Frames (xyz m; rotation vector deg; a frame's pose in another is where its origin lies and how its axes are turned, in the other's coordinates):
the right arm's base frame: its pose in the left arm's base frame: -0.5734 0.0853 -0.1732 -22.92 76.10 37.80
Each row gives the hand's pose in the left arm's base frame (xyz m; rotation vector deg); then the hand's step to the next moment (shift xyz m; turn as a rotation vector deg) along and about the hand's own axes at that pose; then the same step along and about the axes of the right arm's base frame.
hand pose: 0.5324 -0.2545 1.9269 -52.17 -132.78 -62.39
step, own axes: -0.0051 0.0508 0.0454 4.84 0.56 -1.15
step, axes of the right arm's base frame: 0.0201 0.0208 0.0619 -3.85 3.15 -0.59
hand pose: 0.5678 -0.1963 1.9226 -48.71 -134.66 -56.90
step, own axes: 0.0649 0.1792 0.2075 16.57 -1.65 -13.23
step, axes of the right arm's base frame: 0.0717 0.1814 0.2033 -19.30 5.05 -7.37
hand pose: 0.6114 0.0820 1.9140 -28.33 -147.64 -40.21
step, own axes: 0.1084 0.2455 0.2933 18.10 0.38 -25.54
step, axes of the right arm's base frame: 0.1524 0.3285 0.1640 -30.83 0.45 -5.40
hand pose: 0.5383 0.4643 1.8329 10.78 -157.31 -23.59
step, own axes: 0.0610 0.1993 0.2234 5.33 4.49 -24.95
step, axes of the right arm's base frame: 0.1499 0.2662 0.0045 -25.00 -2.38 6.36
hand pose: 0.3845 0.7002 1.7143 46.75 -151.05 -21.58
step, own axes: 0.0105 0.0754 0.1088 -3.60 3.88 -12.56
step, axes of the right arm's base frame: 0.0730 0.1039 -0.0390 -10.13 -0.16 9.12
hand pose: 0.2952 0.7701 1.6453 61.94 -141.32 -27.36
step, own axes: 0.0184 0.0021 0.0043 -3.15 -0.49 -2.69
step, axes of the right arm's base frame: -0.0054 0.0007 -0.0182 -0.63 -0.91 4.02
